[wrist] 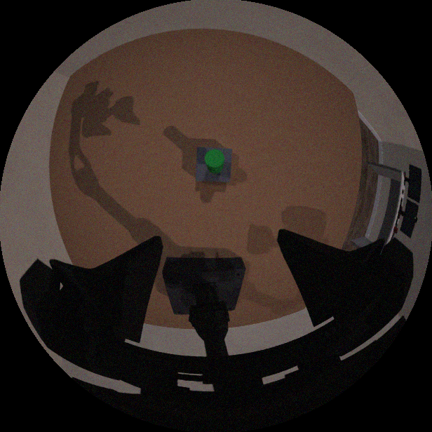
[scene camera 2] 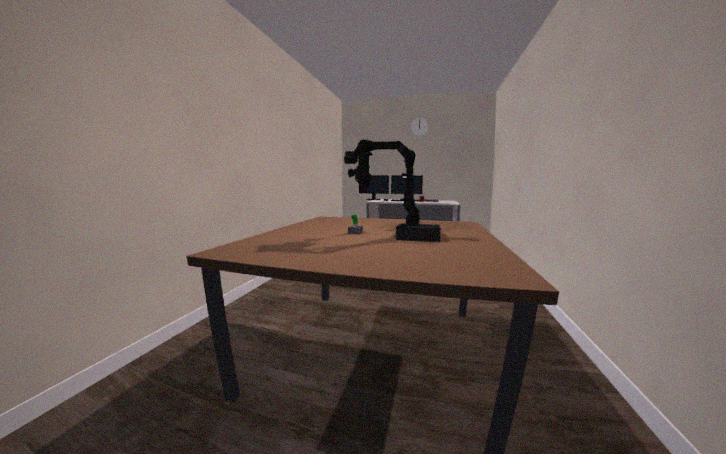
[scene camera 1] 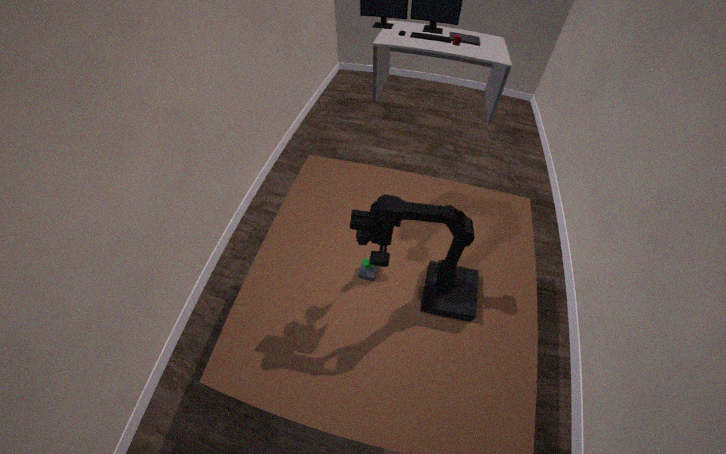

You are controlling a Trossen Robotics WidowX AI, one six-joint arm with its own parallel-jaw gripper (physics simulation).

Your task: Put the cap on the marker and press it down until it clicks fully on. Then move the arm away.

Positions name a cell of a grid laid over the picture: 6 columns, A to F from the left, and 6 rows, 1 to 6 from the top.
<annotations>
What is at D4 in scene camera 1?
My gripper.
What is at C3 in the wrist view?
A blue-grey block.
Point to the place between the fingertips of my gripper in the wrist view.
D4
</annotations>
